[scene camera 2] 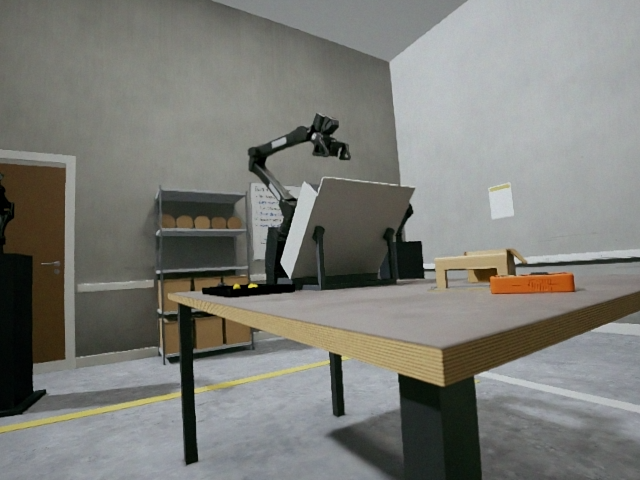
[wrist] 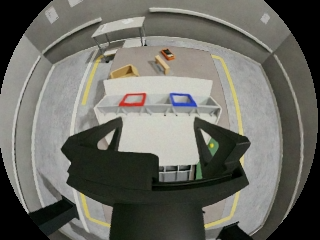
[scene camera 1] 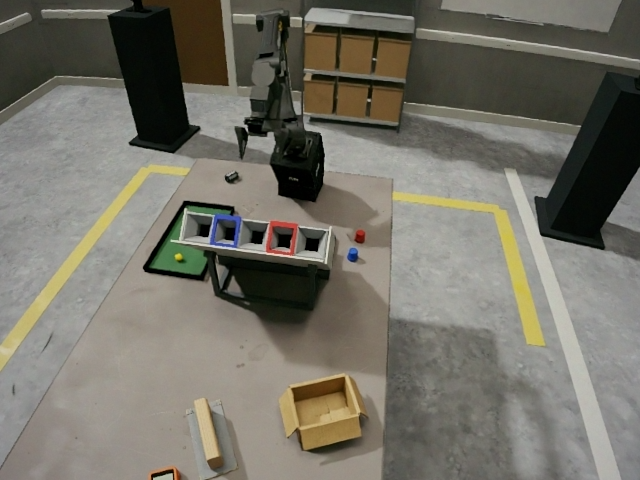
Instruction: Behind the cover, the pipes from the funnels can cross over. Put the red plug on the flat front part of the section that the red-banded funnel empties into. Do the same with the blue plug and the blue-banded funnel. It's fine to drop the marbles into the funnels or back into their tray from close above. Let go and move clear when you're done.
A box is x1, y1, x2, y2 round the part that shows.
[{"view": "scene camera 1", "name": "my gripper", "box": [234, 117, 292, 162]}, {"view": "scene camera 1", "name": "green marble tray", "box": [143, 200, 234, 280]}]
